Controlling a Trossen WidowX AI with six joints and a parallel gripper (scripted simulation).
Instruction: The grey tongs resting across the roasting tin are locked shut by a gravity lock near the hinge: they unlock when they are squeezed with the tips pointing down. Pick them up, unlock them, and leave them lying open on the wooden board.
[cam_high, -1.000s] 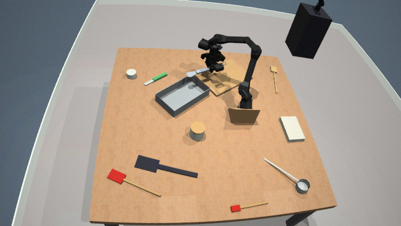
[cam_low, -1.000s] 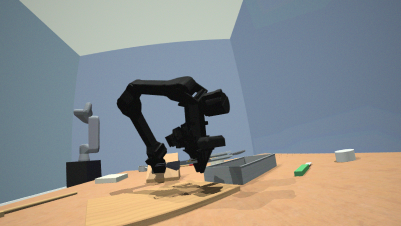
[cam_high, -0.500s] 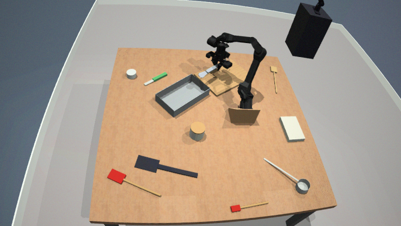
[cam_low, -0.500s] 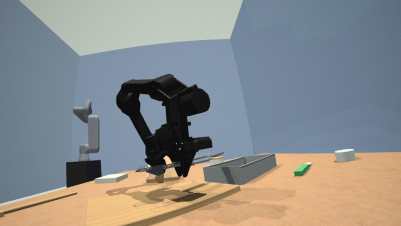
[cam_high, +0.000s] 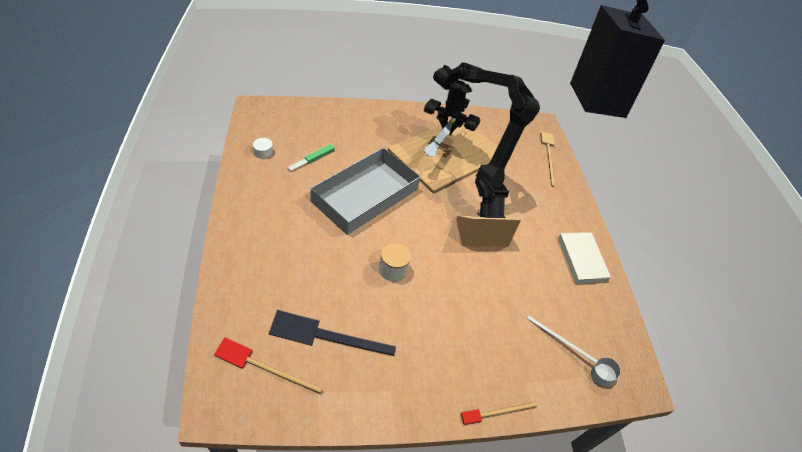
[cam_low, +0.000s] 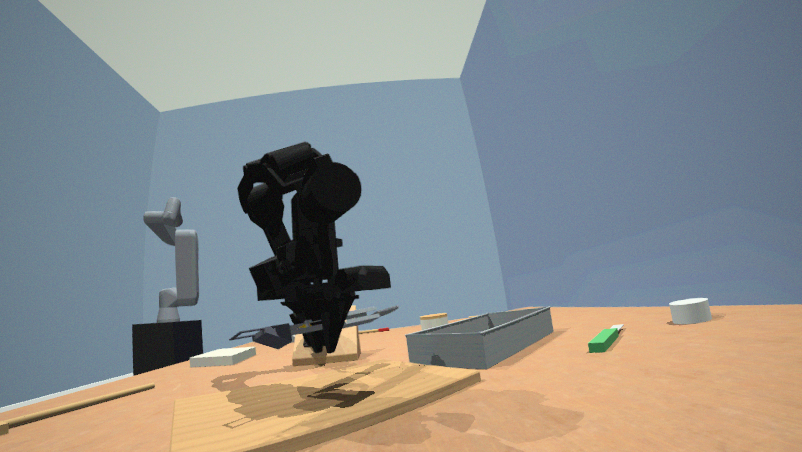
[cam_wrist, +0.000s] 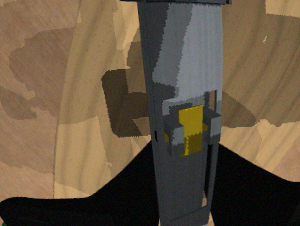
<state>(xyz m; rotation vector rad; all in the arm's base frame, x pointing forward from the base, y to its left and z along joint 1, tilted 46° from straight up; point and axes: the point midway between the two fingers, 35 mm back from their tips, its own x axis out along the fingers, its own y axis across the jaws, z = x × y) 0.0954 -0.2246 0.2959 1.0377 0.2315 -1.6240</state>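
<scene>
The wooden board is 6 cm below my gripper tip, 2 cm to the left of it and 2 cm behind it. Also, from my gripper tip: yellow lock piece (4 cm above, 2 cm to the right, 1 cm behind); then grey roasting tin (28 cm ahead, 25 cm to the left, 4 cm below); then green-handled tool (47 cm ahead, 10 cm to the left, 6 cm below).
</scene>
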